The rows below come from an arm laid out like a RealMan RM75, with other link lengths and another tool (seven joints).
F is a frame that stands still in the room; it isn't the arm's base.
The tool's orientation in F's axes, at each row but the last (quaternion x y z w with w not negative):
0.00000, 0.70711, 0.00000, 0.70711
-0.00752, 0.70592, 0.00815, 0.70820
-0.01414, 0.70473, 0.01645, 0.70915
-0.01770, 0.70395, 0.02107, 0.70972
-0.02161, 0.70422, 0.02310, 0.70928
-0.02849, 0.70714, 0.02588, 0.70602
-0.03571, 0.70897, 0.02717, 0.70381
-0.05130, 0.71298, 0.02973, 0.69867
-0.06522, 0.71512, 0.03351, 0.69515
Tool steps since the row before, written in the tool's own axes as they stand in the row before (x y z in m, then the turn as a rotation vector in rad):
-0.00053, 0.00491, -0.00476, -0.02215, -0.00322, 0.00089
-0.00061, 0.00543, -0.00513, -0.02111, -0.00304, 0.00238
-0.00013, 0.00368, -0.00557, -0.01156, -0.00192, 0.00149
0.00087, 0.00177, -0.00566, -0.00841, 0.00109, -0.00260
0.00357, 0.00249, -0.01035, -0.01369, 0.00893, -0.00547
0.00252, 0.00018, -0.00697, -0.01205, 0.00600, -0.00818
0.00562, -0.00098, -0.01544, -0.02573, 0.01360, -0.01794
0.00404, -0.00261, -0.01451, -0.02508, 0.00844, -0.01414
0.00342, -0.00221, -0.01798, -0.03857, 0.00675, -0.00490
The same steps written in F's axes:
-0.00476, 0.00491, 0.00053, 0.00089, -0.00322, 0.02215
-0.00525, 0.00531, 0.00060, 0.00238, -0.00301, 0.02111
-0.00572, 0.00344, 0.00011, 0.00150, -0.00189, 0.01156
-0.00574, 0.00146, -0.00091, -0.00272, 0.00090, 0.00839
-0.01046, 0.00184, -0.00364, -0.00612, 0.00853, 0.01367
-0.00697, -0.00037, -0.00251, -0.00860, 0.00540, 0.01204
-0.01533, -0.00242, -0.00549, -0.01890, 0.01227, 0.02571
-0.01419, -0.00437, -0.00364, -0.01455, 0.00756, 0.02513
-0.01757, -0.00484, -0.00276, -0.00483, 0.00780, 0.03838

